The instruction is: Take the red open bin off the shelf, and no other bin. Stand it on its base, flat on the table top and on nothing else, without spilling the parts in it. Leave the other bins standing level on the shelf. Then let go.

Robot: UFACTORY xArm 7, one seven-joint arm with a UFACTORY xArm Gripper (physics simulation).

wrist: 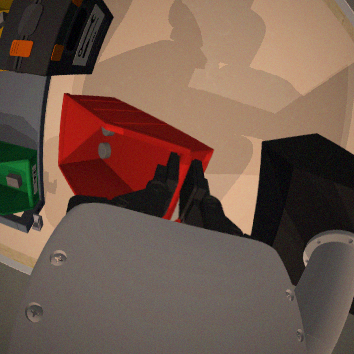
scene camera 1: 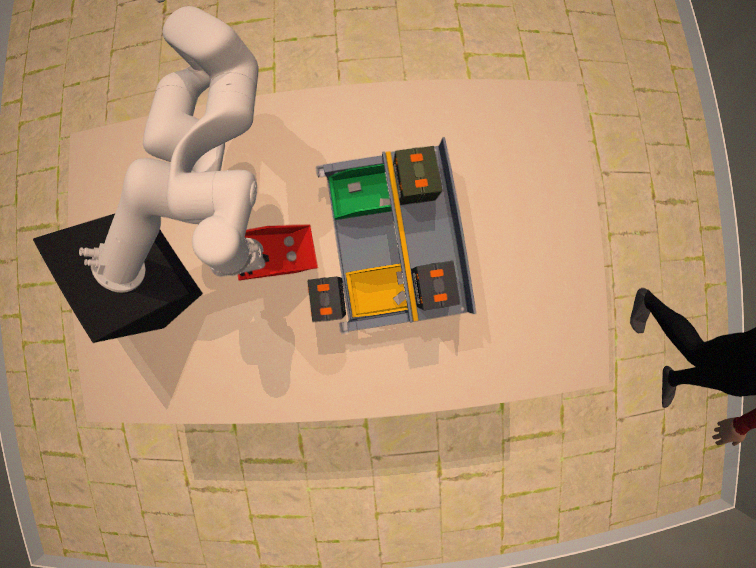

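Pixels of known places: gripper, between the fingertips: (wrist: 179,171); arm's base, origin of its link: (wrist: 336,257) (scene camera 1: 118,267).
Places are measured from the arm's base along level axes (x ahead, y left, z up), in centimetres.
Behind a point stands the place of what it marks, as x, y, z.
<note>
The red bin (scene camera 1: 302,244) @(38.6, 10.3, -17.0) (wrist: 82,130) @(39.0, 9.1, -16.9) is off the shelf (scene camera 1: 369,244) @(54.2, 12.2, -19.3) (wrist: 20,95) @(52.2, 10.0, -19.3), between it and the robot's base. It looks about level; whether its base touches the table top (scene camera 1: 531,213) @(94.1, 25.5, -19.8) (wrist: 130,65) @(38.0, -1.5, -19.9) I cannot tell. Two grey round parts lie in it, one (scene camera 1: 291,255) (wrist: 104,150) beside the other (scene camera 1: 289,241) (wrist: 107,131). My gripper (wrist: 179,171) @(29.0, 3.1, -5.6) is shut on the bin's end wall on the base side, one finger inside and one outside; the wrist mostly hides it in the scene view. The green bin (scene camera 1: 366,198) @(52.2, 23.2, -19.0) (wrist: 22,195) @(46.3, 27.5, -17.8) and yellow bin (scene camera 1: 372,290) @(56.2, 1.4, -19.0) stand on the shelf.
A dark case (scene camera 1: 326,299) @(46.9, -1.4, -6.7) (wrist: 30,45) @(44.9, 0.5, -6.7) stands in front of the shelf near the yellow bin. Two more cases (scene camera 1: 418,177) @(62.6, 24.9, -0.1) (scene camera 1: 435,285) @(67.8, 4.0, 2.5) are behind the shelf's yellow bar (scene camera 1: 400,235) @(60.8, 13.9, -8.7). The black base block (scene camera 1: 67,244) @(-9.9, 3.7, 6.5) (wrist: 280,190) @(9.6, -0.4, -12.4) is close to the red bin. A person (scene camera 1: 727,360) shows at right.
</note>
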